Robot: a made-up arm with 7 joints.
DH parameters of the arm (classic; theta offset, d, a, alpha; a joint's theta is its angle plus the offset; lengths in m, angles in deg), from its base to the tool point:
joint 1: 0 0.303 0 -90
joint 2: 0 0 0 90
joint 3: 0 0.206 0.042 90
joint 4: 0 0 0.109 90
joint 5: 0 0.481 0 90
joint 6: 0 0 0.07 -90
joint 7: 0 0.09 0 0
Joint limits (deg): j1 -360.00..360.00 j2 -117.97..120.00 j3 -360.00..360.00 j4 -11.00..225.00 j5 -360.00..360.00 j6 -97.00..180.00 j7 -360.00..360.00
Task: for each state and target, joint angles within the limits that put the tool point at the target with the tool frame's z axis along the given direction. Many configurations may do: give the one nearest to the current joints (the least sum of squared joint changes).
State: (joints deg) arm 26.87 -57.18 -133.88 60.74 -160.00 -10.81 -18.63
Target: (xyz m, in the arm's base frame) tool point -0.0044 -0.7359 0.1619 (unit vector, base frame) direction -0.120 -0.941 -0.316
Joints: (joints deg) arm 51.66 -69.19 -128.06 110.88 -155.00 21.96 -18.63
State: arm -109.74 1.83 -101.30 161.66 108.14 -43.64 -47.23
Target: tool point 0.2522 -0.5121 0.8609 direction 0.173 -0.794 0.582
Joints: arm -63.04 50.38 -112.29 170.24 88.99 7.31 -47.23
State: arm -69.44 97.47 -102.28 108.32 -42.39 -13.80 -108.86
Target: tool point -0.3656 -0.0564 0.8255 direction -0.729 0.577 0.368
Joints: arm -57.62 65.34 -149.16 63.97 -21.32 15.31 -108.86
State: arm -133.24 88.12 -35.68 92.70 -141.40 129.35 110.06
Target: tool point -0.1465 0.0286 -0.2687 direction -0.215 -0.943 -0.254
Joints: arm -99.84 102.39 -14.44 56.76 -177.42 120.22 110.06
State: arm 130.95 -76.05 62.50 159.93 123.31 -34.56 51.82
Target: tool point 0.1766 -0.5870 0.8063 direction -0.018 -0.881 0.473
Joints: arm 132.84 -65.40 57.87 139.18 104.01 10.98 51.82
